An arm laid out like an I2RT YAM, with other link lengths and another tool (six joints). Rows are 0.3 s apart.
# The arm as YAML. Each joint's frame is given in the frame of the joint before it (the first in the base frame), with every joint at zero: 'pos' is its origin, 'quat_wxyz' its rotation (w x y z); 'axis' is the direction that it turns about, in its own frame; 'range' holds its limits. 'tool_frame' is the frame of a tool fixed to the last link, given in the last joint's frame.
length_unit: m
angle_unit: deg
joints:
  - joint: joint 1
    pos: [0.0, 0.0, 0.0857]
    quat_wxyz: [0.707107, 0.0, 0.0, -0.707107]
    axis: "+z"
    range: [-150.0, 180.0]
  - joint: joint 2
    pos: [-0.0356, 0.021, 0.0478]
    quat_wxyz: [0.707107, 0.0, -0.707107, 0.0]
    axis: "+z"
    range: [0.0, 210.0]
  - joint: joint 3
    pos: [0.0, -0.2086, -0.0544]
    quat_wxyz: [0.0, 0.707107, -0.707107, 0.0]
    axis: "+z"
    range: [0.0, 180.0]
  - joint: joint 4
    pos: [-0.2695, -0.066, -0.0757]
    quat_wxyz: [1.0, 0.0, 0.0, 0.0]
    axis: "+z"
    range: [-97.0, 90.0]
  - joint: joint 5
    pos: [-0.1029, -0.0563, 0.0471]
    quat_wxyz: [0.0, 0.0, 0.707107, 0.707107]
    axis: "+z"
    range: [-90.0, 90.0]
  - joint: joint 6
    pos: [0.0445, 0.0, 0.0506]
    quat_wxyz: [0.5, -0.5, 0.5, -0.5]
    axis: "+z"
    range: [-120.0, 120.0]
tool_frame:
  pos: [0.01, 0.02, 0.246]
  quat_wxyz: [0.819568, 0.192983, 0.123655, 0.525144]
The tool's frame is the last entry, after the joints.
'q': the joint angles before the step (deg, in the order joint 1, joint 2, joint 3, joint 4, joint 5, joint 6). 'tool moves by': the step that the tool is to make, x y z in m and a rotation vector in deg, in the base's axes. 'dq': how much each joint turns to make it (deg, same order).
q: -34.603 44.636 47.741 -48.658 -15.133 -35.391
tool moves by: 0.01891 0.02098 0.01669 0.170 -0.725 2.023
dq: 4.974 2.850 3.987 0.013 1.713 2.539
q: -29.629 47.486 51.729 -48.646 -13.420 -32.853
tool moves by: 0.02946 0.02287 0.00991 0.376 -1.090 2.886
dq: 5.107 5.148 3.416 3.021 1.029 2.191
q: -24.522 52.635 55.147 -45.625 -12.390 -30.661
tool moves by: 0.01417 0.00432 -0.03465 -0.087 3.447 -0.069
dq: 3.295 6.203 -0.198 3.512 3.393 1.371
